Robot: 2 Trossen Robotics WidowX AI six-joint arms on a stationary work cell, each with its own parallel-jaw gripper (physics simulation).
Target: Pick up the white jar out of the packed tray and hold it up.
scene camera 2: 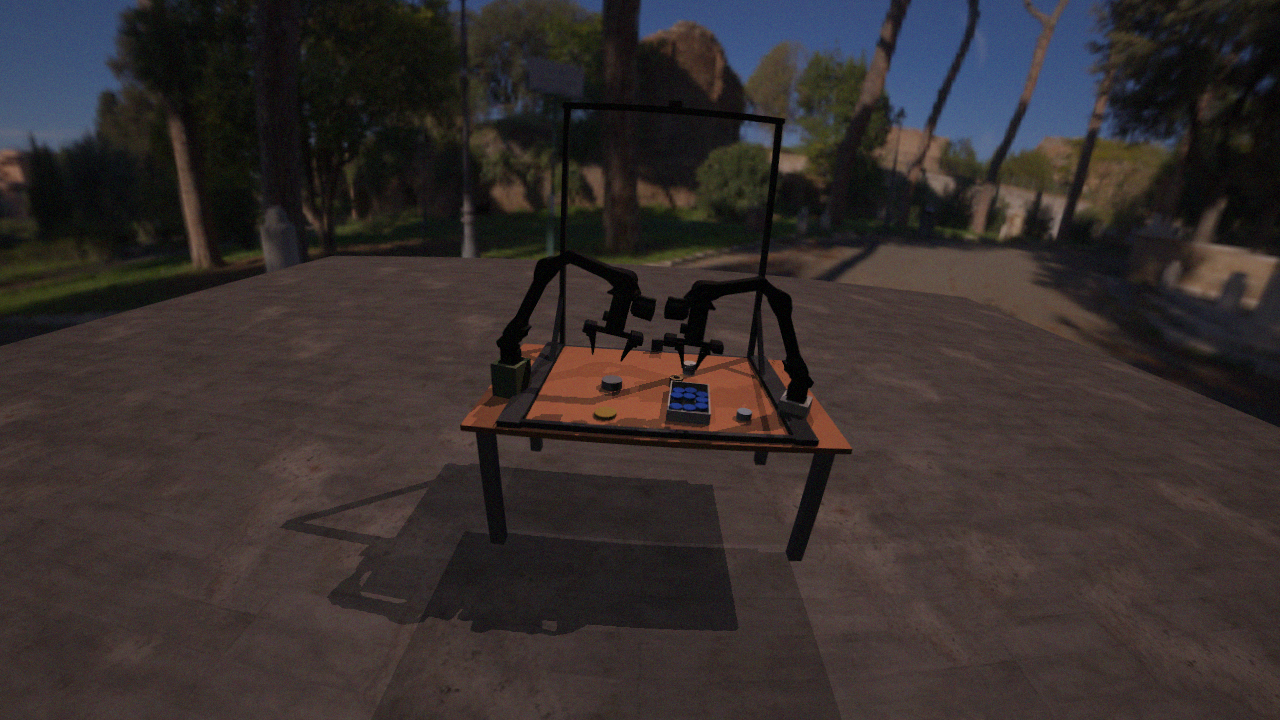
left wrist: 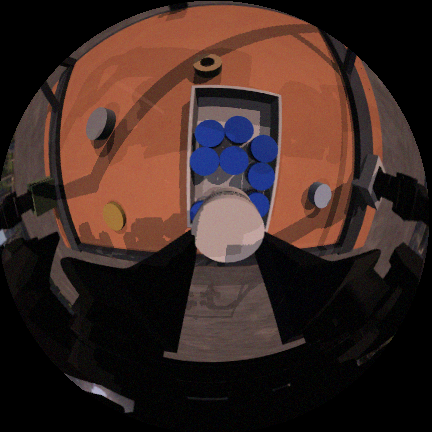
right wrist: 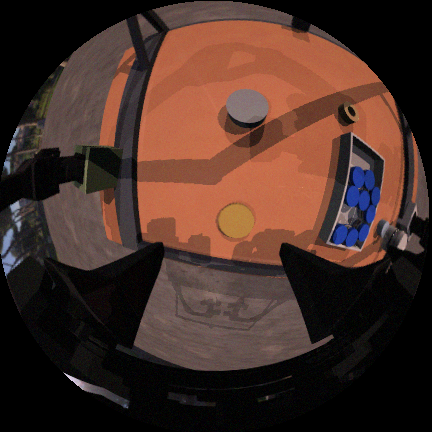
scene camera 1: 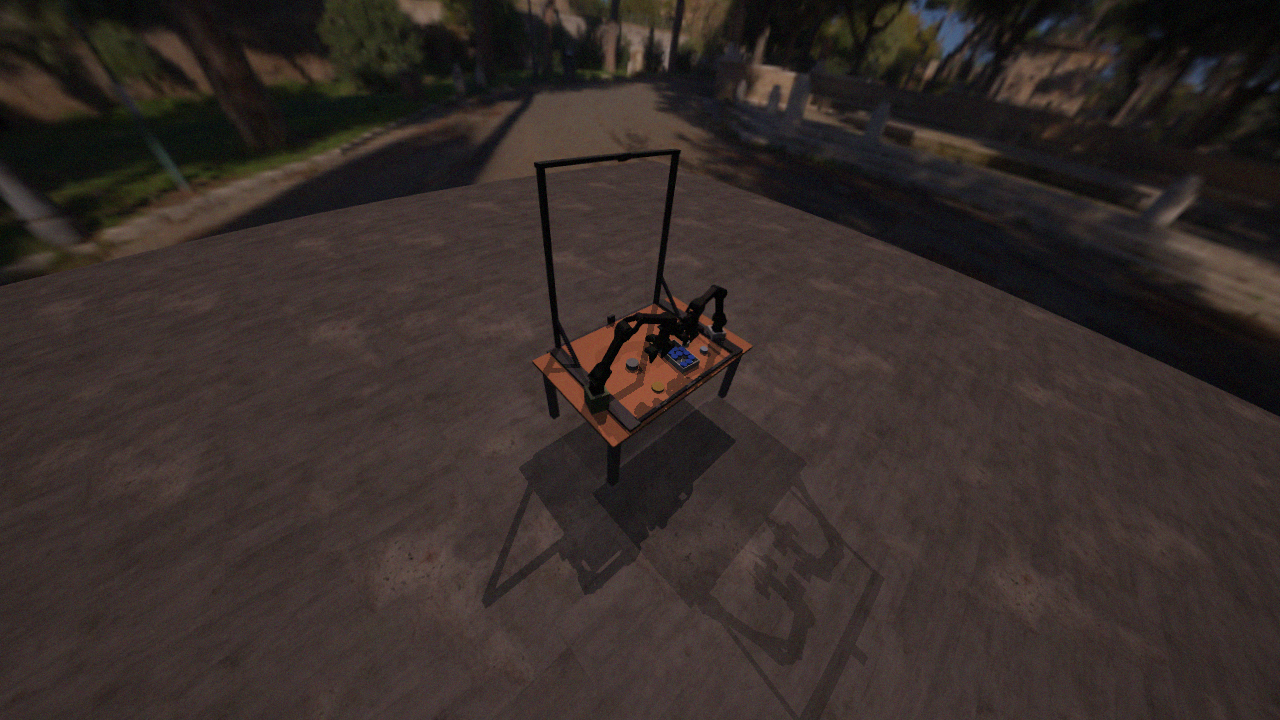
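Where they show: left gripper, fingertip midpoint: [scene camera 2: 688, 368] [left wrist: 225, 234] [right wrist: 391, 248] [scene camera 1: 686, 343]; right gripper, fingertip midpoint: [scene camera 2: 606, 357] [left wrist: 46, 236] [right wrist: 223, 249] [scene camera 1: 656, 360]; left arm's base at its link origin: [scene camera 2: 796, 398] [left wrist: 378, 183] [scene camera 1: 716, 329]; right arm's base at its link origin: [scene camera 2: 510, 361] [left wrist: 30, 199] [right wrist: 78, 167] [scene camera 1: 596, 389].
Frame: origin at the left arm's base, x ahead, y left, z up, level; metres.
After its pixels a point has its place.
Observation:
The white jar [left wrist: 229, 225] @(z 0.120, x 0.327, y 0.219 m) [scene camera 2: 689, 366] @(z 0.117, x 0.316, y 0.243 m) is held between the fingers of my left gripper [left wrist: 225, 234] @(z 0.104, x 0.321, y 0.233 m) [scene camera 2: 691, 369] @(z 0.104, x 0.321, y 0.233 m), its round pale top facing the left wrist camera. The gripper is shut on it and holds it above the far end of the packed tray [scene camera 2: 688, 417] @(z -0.037, x 0.283, y 0.284 m) [left wrist: 279, 150] [right wrist: 338, 196] @(z -0.030, x 0.387, y 0.223 m). Several blue-topped jars [left wrist: 209, 133] @(z -0.013, x 0.378, y 0.162 m) [scene camera 2: 689, 395] @(z -0.014, x 0.330, y 0.180 m) [right wrist: 352, 196] @(z -0.013, x 0.368, y 0.203 m) stand in the tray; the held jar hides part of them in the left wrist view. My right gripper [right wrist: 223, 249] @(z 0.126, x 0.548, y 0.364 m) [scene camera 2: 608, 355] @(z 0.126, x 0.548, y 0.364 m) is open and empty, above the table to the left of the tray in scene camera 2.
A grey disc [scene camera 2: 611, 383] @(z -0.028, x 0.611, y 0.234 m) [left wrist: 101, 124] @(z -0.027, x 0.603, y 0.203 m) [right wrist: 247, 106] @(z -0.027, x 0.626, y 0.206 m) and a yellow disc [scene camera 2: 605, 413] @(z -0.046, x 0.518, y 0.406 m) [left wrist: 114, 216] @(z -0.046, x 0.516, y 0.391 m) [right wrist: 236, 220] @(z -0.045, x 0.524, y 0.395 m) lie left of the tray. A small pale cylinder [scene camera 2: 743, 414] @(z -0.034, x 0.139, y 0.162 m) [left wrist: 319, 195] @(z -0.034, x 0.151, y 0.144 m) stands right of it, a ring [left wrist: 216, 65] @(z -0.032, x 0.433, y 0.031 m) behind it. A black frame [scene camera 2: 626, 108] @(z 0.965, x 0.833, y -0.121 m) rises over the table.

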